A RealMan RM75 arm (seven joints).
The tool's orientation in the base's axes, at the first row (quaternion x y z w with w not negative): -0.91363 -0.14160 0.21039 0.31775
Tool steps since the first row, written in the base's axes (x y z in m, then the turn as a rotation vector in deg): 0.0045 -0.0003 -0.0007 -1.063 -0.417 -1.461; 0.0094 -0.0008 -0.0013 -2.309 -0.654 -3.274; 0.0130 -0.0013 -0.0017 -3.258 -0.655 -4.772; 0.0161 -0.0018 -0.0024 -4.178 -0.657 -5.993; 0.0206 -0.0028 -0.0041 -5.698 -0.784 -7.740; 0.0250 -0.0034 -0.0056 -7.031 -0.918 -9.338; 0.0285 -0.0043 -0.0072 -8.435 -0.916 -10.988; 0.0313 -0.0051 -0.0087 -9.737 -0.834 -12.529; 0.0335 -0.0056 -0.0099 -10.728 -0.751 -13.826; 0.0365 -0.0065 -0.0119 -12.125 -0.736 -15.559; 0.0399 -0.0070 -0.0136 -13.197 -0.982 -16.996; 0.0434 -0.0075 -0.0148 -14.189 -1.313 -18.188; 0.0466 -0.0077 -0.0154 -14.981 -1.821 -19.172
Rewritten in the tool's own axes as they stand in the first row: 0.0040 0.0012 -0.0018 -0.660 1.118 1.324; 0.0083 0.0026 -0.0040 -1.305 2.303 3.078; 0.0113 0.0037 -0.0056 -1.691 3.144 4.590; 0.0140 0.0049 -0.0069 -2.134 3.812 5.892; 0.0181 0.0073 -0.0083 -2.994 4.837 7.787; 0.0221 0.0093 -0.0097 -3.737 5.795 9.483; 0.0253 0.0114 -0.0107 -4.474 6.674 11.321; 0.0278 0.0133 -0.0113 -5.123 7.436 13.075; 0.0299 0.0148 -0.0118 -5.572 8.079 14.508; 0.0328 0.0171 -0.0123 -6.273 9.003 16.409; 0.0360 0.0190 -0.0129 -6.880 9.975 17.809; 0.0392 0.0206 -0.0140 -7.524 10.865 18.953; 0.0421 0.0215 -0.0152 -8.123 11.781 19.762
